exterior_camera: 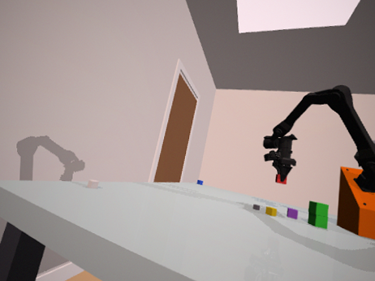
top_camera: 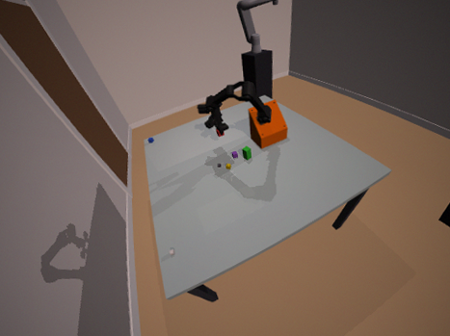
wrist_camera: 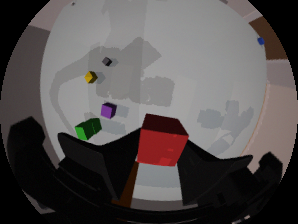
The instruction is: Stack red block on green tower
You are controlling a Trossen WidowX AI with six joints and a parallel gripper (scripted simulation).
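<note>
The purple block lies 13 cm to the left of my gripper tip, 11 cm below it and 2 cm behind it. Round my gripper tip: small grey block (14 cm to the left, 12 cm below, 11 cm ahead); then red block (1 cm above); then yellow block (19 cm to the left, 12 cm below, 7 cm ahead).
</note>
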